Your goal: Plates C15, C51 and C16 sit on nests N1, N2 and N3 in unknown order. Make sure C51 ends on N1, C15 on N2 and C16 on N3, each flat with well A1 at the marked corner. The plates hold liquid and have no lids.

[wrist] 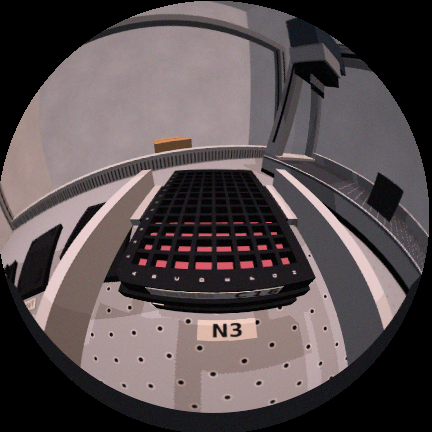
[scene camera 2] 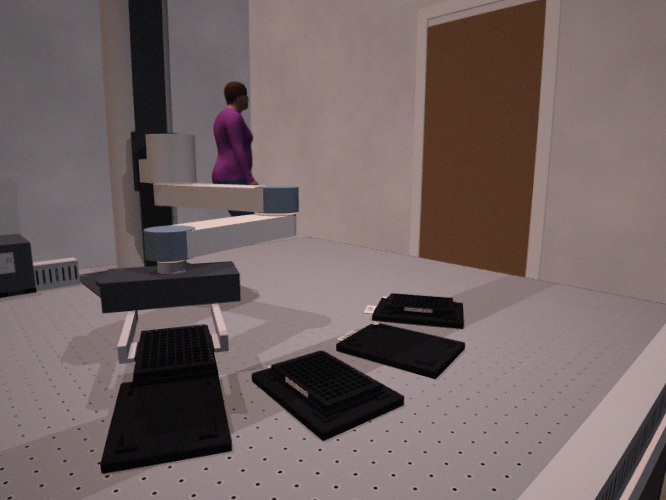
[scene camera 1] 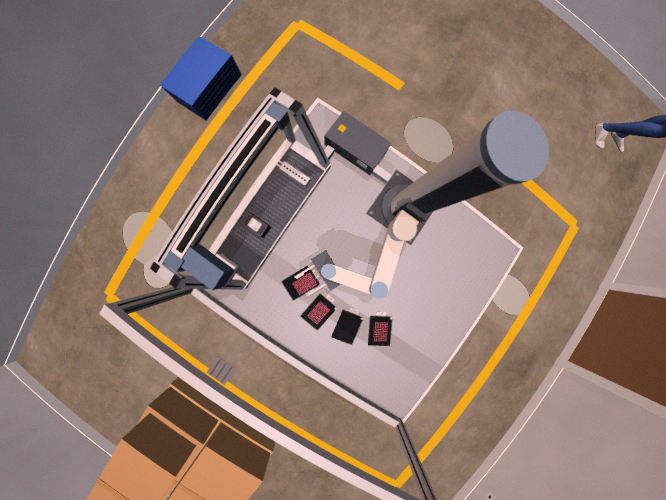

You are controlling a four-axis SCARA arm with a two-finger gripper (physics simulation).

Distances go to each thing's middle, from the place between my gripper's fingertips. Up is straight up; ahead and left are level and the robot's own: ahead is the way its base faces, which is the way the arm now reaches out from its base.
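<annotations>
Positions counted from my hand: nest N3 (scene camera 2: 164, 420), 10 mm to the right and 70 mm below; N3 tag (wrist: 232, 329), 90 mm behind, 30 mm to the left and 80 mm below; nest N2 (scene camera 2: 349, 419), 80 mm ahead, 160 mm to the left and 70 mm below; out nest (scene camera 2: 396, 347), 60 mm ahead, 330 mm to the left and 70 mm below.
</annotations>
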